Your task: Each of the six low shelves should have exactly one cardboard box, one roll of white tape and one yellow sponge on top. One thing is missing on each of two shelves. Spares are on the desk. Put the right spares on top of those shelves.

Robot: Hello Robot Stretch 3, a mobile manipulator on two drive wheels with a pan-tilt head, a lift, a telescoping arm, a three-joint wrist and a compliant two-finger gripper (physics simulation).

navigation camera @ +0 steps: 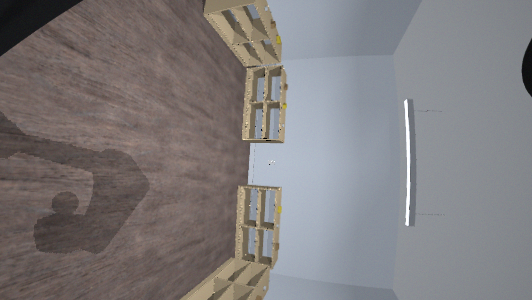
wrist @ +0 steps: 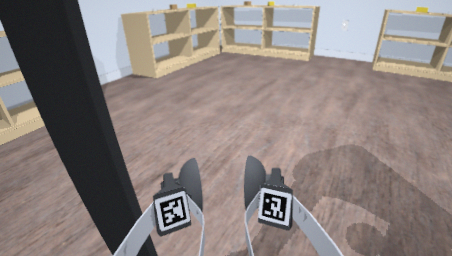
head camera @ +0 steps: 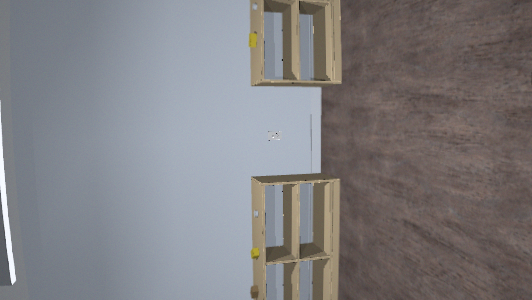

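Observation:
Low wooden shelves stand along the walls. In the head camera view, the lower shelf (head camera: 336, 220) bears white tape (head camera: 256, 214), a yellow sponge (head camera: 255, 253) and a cardboard box (head camera: 254, 291); the upper shelf (head camera: 337, 45) bears white tape (head camera: 255, 7) and a yellow sponge (head camera: 253, 40), and is cut off by the frame. In the navigation view, a sponge (navigation camera: 279, 209) and a box (navigation camera: 276, 246) are on the shelf below the wall gap; a box (navigation camera: 285, 86) and a sponge (navigation camera: 284, 106) are on the one above. My gripper (wrist: 222, 175) is open and empty above the floor. The desk does not show.
A black post (wrist: 75, 110) crosses the left of the wrist view. More shelves stand at the top (navigation camera: 242, 42) and bottom (navigation camera: 227, 272) of the navigation view. A wall outlet (head camera: 274, 135) lies between two shelves. A dark shadow (navigation camera: 117, 175) falls on the wooden floor.

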